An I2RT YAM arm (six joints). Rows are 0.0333 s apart.
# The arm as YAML. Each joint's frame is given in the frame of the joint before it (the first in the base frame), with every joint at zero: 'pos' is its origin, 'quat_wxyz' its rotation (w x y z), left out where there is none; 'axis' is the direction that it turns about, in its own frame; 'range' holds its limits. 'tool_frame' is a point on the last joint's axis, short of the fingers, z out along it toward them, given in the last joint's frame.
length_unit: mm
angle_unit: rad
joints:
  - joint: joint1
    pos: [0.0, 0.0, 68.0]
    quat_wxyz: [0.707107, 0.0, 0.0, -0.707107]
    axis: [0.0, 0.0, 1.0]
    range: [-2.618, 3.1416]
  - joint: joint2
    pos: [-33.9, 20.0, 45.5]
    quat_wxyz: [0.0, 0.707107, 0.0, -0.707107]
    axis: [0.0, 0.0, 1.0]
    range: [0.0, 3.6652]
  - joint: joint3
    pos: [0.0, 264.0, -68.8]
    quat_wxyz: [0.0, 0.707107, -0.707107, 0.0]
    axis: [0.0, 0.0, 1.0]
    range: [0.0, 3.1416]
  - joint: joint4
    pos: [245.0, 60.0, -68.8]
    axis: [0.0, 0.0, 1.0]
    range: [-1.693, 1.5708]
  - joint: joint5
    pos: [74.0, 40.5, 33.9]
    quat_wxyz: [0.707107, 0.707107, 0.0, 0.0]
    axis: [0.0, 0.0, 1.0]
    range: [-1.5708, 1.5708]
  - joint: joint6
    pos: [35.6, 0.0, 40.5]
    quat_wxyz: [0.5, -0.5, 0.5, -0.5]
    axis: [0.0, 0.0, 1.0]
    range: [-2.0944, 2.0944]
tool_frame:
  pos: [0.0, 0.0, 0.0]
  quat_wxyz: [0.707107, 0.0, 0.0, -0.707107]
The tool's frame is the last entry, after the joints.
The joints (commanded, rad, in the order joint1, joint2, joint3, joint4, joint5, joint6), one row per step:
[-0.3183 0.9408 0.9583 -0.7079 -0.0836 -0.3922]
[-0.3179 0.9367 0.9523 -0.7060 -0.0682 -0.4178]
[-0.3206 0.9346 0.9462 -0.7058 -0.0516 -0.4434]
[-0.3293 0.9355 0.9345 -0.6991 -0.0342 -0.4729]
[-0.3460 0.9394 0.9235 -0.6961 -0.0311 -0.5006]
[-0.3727 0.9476 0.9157 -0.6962 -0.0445 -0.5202]
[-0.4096 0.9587 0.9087 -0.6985 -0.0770 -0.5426]
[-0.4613 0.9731 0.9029 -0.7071 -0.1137 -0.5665]
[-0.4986 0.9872 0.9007 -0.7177 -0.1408 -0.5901]
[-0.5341 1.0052 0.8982 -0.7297 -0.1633 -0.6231]
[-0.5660 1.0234 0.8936 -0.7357 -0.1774 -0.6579]
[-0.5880 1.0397 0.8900 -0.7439 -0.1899 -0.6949]
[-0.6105 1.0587 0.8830 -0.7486 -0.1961 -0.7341]
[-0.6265 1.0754 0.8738 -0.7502 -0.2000 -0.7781]
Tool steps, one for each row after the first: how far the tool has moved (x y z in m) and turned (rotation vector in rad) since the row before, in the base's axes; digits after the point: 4 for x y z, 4 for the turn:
[-0.0008 -0.0002 -0.0011 -0.0286 0.0074 0.0048]
[-0.0008 -0.0009 -0.0016 -0.0280 0.0117 0.0008]
[-0.0002 -0.0024 -0.0035 -0.0305 0.0152 -0.0031]
[-0.0003 -0.0034 -0.0040 -0.0181 0.0180 -0.0011]
[-0.0003 -0.0049 -0.0040 -0.0001 0.0164 -0.0037]
[-0.0006 -0.0063 -0.0044 0.0122 0.0156 0.0022]
[-0.0020 -0.0089 -0.0050 0.0186 0.0206 -0.0087]
[-0.0014 -0.0065 -0.0040 0.0135 0.0199 -0.0016]
[-0.0012 -0.0066 -0.0049 0.0085 0.0268 0.0037]
[-0.0009 -0.0064 -0.0052 0.0017 0.0258 0.0032]
[-0.0006 -0.0045 -0.0047 0.0003 0.0253 0.0140]
[-0.0006 -0.0050 -0.0061 -0.0024 0.0297 0.0117]
[-0.0003 -0.0037 -0.0061 -0.0073 0.0283 0.0211]

